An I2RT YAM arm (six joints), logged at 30 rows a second.
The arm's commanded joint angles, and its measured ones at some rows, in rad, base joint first. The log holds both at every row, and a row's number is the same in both.
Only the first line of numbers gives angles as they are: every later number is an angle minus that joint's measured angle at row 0.
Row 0, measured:
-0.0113 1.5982 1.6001 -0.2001 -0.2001 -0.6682
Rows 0 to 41, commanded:
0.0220 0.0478 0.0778 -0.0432 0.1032 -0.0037
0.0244 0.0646 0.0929 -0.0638 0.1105 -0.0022
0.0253 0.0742 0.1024 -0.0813 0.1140 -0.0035
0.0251 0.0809 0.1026 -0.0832 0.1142 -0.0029
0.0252 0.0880 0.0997 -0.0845 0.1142 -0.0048
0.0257 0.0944 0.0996 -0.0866 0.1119 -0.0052
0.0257 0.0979 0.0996 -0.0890 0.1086 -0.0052
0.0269 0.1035 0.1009 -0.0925 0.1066 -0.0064
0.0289 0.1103 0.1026 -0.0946 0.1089 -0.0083
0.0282 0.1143 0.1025 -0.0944 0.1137 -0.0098
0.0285 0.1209 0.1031 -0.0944 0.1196 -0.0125
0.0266 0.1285 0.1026 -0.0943 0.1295 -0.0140
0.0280 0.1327 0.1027 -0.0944 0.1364 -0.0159
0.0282 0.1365 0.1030 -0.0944 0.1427 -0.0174
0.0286 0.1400 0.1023 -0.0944 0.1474 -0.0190
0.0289 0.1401 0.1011 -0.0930 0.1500 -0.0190
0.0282 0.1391 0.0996 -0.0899 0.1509 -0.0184
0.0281 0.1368 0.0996 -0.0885 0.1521 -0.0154
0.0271 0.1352 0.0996 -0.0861 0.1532 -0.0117
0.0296 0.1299 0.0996 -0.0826 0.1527 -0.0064
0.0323 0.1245 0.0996 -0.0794 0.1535 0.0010
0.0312 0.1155 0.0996 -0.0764 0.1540 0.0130
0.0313 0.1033 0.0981 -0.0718 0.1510 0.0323
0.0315 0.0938 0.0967 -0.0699 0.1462 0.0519
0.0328 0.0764 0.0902 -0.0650 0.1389 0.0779
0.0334 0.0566 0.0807 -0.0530 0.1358 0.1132
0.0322 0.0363 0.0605 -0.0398 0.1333 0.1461
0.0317 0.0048 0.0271 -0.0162 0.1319 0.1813
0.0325 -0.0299 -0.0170 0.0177 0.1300 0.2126
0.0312 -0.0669 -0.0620 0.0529 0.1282 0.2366
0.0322 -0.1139 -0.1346 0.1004 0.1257 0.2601
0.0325 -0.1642 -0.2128 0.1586 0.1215 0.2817
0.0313 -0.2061 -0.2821 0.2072 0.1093 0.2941
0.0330 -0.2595 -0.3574 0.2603 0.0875 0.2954
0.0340 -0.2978 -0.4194 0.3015 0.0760 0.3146
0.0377 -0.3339 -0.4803 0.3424 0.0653 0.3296
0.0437 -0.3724 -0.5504 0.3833 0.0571 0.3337
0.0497 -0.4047 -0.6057 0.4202 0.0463 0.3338
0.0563 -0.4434 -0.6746 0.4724 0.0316 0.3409
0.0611 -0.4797 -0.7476 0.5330 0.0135 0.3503
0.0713 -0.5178 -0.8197 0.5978 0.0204 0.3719
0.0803 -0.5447 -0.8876 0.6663 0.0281 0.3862
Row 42, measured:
0.0584 -0.4982 -0.7610 0.4498 0.0565 0.3163
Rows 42 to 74, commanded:
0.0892 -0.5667 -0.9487 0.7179 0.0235 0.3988
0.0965 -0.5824 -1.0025 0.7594 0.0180 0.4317
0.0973 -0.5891 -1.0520 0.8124 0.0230 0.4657
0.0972 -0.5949 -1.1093 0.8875 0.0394 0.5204
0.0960 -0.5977 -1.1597 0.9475 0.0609 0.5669
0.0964 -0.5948 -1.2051 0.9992 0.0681 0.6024
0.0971 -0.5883 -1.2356 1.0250 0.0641 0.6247
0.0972 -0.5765 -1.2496 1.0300 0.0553 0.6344
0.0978 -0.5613 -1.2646 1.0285 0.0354 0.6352
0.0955 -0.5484 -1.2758 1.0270 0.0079 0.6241
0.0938 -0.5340 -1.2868 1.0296 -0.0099 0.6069
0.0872 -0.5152 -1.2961 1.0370 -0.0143 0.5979
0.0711 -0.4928 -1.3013 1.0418 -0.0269 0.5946
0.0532 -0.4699 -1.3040 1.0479 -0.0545 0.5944
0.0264 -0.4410 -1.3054 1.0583 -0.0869 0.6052
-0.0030 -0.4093 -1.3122 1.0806 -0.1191 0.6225
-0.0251 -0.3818 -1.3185 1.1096 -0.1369 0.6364
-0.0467 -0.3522 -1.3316 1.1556 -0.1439 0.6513
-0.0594 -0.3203 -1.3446 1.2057 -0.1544 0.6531
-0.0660 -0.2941 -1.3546 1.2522 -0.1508 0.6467
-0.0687 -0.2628 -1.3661 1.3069 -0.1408 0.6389
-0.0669 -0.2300 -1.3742 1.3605 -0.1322 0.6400
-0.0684 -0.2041 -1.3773 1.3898 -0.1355 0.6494
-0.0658 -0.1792 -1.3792 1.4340 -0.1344 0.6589
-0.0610 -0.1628 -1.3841 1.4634 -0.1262 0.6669
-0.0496 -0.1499 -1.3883 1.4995 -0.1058 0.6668
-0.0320 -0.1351 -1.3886 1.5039 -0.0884 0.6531
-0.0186 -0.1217 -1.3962 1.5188 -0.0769 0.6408
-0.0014 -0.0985 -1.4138 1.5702 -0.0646 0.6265
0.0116 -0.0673 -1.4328 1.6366 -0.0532 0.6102
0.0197 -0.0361 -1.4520 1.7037 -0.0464 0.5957
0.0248 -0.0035 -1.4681 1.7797 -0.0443 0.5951
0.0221 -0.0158 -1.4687 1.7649 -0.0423 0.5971
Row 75, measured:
0.0119 -0.0404 -1.4374 1.5713 -0.0679 0.6131
